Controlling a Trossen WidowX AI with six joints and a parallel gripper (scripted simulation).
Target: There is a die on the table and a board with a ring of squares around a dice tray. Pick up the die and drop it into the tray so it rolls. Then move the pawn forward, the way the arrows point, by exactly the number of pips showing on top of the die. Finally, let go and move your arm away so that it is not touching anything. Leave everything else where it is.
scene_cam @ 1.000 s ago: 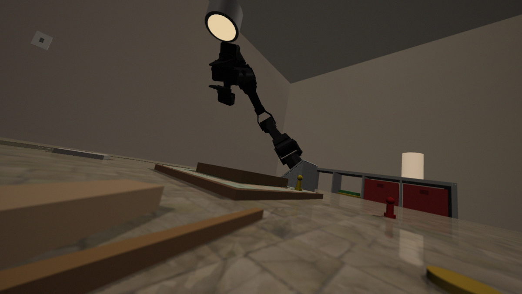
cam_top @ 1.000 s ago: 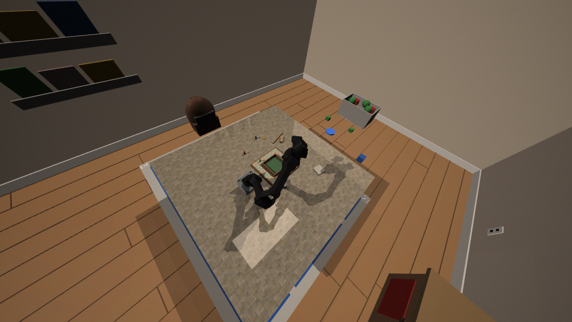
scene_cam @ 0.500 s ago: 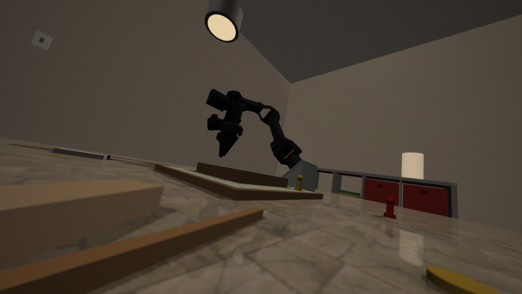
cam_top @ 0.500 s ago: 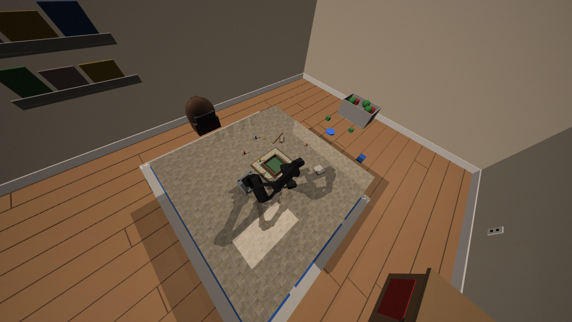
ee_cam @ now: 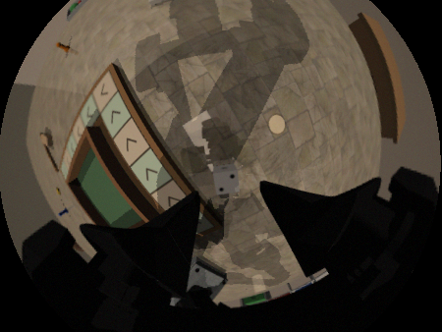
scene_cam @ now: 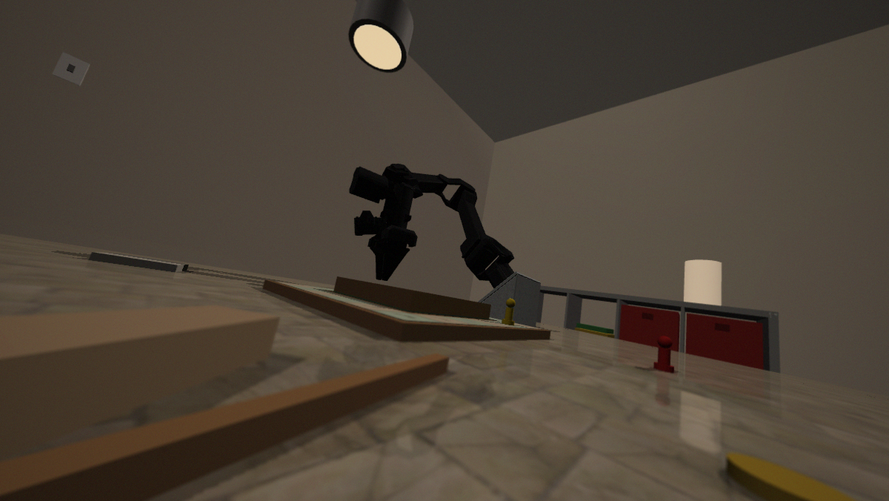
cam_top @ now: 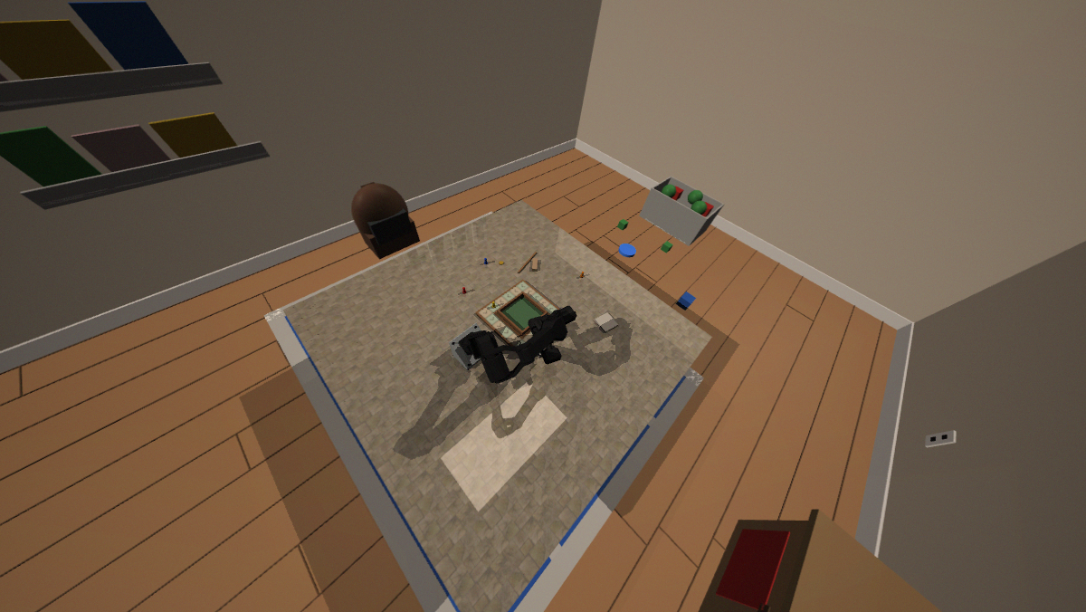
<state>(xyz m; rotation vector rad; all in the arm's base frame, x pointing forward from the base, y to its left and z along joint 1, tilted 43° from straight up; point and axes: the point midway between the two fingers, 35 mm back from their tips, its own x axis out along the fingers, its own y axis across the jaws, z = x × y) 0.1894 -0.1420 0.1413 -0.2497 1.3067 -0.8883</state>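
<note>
Now: gripper tip 30 mm above the white die. From my gripper tip the other things lie so: green dice tray 80 mm ahead, 190 mm to the left, 40 mm below; yellow pawn 20 mm ahead, 300 mm to the left, 10 mm below; small white block 330 mm ahead, 100 mm to the right, 40 mm below.
</note>
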